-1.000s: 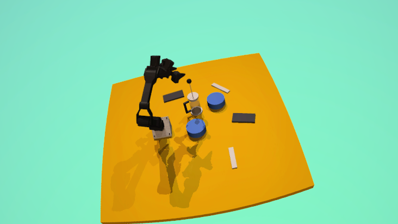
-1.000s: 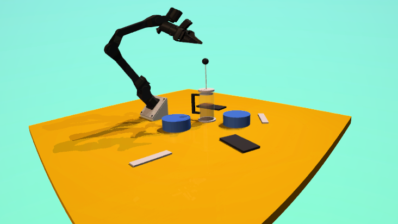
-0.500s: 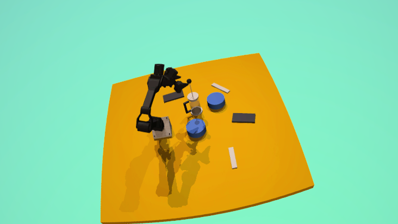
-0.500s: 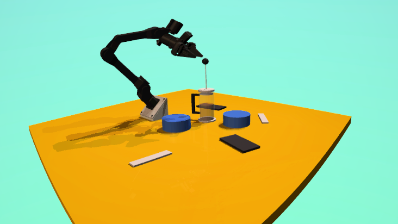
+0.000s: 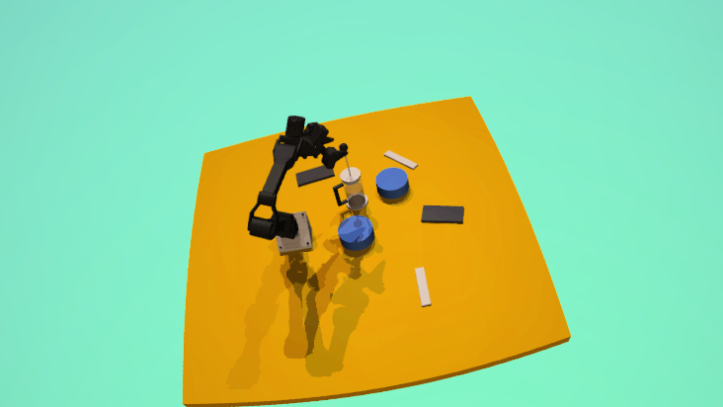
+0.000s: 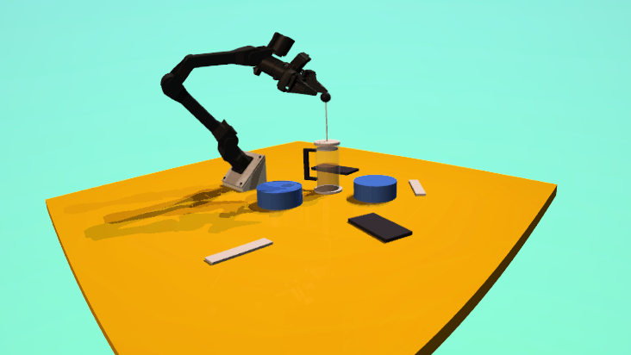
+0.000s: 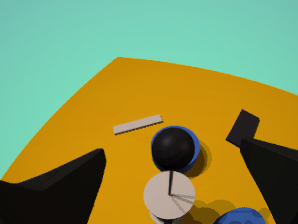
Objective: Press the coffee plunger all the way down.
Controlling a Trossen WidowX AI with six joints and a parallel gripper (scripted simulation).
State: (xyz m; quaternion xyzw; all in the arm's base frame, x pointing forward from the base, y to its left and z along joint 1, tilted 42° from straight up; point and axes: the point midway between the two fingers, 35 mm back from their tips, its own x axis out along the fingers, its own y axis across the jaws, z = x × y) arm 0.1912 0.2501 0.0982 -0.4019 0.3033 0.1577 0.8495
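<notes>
Now: gripper tip 1 cm past the coffee press and 15 cm above it.
</notes>
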